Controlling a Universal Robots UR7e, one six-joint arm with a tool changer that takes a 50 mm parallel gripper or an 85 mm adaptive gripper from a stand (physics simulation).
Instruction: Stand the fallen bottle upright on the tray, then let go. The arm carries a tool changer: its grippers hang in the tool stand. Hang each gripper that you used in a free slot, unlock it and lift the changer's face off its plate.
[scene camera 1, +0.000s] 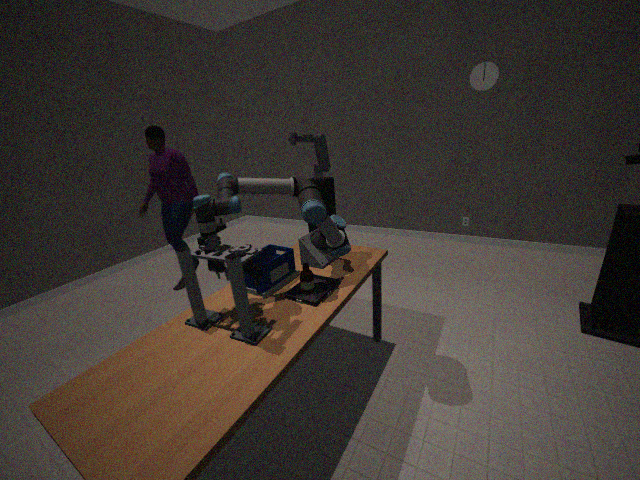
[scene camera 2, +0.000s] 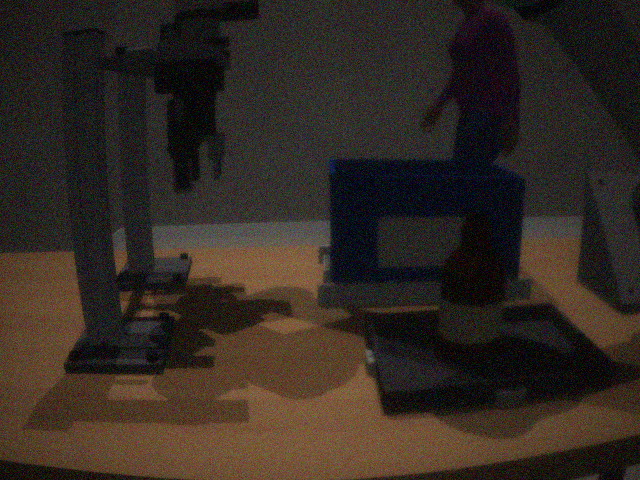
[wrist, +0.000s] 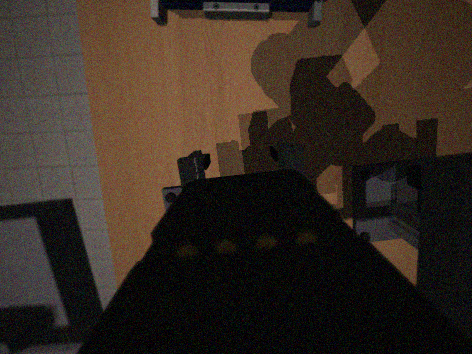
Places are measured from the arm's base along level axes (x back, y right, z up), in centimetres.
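Where they show: arm's base, link origin: (scene camera 1: 319, 240).
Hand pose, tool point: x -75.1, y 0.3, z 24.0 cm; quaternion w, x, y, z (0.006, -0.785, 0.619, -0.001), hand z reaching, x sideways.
Each offset is from my tool point to the centre of the thing. "pt": to the spot under its first point.
The brown bottle @[dx +36.7, dy -22.1, dz -27.9 cm] (scene camera 1: 306, 279) (scene camera 2: 473, 273) with a pale label stands upright on the black tray @[pt dx +32.0, dy -30.5, dz -35.6 cm] (scene camera 1: 314, 298) (scene camera 2: 413, 386), clear of my gripper. The tool stand (scene camera 1: 239, 294) (scene camera 2: 90, 180) has two grey posts and a top plate. The arm's wrist is low over that plate, at the stand's left part in scene camera 1. My gripper (scene camera 2: 200, 180) (wrist: 242, 159) hangs below plate height with its fingers apart and no object between them. Its body fills the lower wrist view. Whether the changer's face touches its plate is too dark to tell.
A blue crate @[dx +32.5, dy +4.2, dz -27.4 cm] (scene camera 1: 258, 271) (scene camera 2: 356, 222) stands on a grey base behind the tray. The arm's slanted base bracket (scene camera 1: 313, 250) is beyond the tray. A person (scene camera 1: 173, 178) (scene camera 2: 485, 67) is behind the table. A dark arm-like machine (scene camera 1: 321, 152) stands farther back.
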